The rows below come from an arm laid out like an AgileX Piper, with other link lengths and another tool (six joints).
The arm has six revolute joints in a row. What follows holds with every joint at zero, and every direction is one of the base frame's. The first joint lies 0.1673 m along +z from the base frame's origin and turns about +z. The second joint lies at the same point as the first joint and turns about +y. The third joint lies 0.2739 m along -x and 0.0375 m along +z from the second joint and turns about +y. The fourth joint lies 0.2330 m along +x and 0.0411 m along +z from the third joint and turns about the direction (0.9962, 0, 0.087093). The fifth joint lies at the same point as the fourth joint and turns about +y. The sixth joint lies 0.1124 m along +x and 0.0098 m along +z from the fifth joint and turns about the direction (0.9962, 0, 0.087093). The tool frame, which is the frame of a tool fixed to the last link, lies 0.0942 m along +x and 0.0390 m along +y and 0.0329 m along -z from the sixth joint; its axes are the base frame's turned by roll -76.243, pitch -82.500 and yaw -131.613 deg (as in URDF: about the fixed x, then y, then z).
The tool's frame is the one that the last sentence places.
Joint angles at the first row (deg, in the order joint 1, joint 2, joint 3, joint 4, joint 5, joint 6):
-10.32 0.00 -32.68 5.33 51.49 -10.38
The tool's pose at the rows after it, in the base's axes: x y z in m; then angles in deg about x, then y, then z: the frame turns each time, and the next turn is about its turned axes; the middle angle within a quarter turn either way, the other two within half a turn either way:
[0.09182, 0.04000, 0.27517, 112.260, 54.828, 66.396]
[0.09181, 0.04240, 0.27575, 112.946, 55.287, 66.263]
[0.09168, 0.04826, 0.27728, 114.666, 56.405, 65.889]
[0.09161, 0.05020, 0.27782, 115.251, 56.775, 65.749]
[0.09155, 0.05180, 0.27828, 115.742, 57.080, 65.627]
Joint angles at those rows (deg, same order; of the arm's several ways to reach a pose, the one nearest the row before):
-10.41 0.00 -32.68 7.65 51.50 -10.28
-10.41 0.00 -32.67 8.39 51.49 -10.28
-10.41 0.00 -32.68 10.20 51.49 -10.28
-10.41 0.00 -32.68 10.81 51.49 -10.28
-10.42 0.00 -32.67 11.31 51.49 -10.28

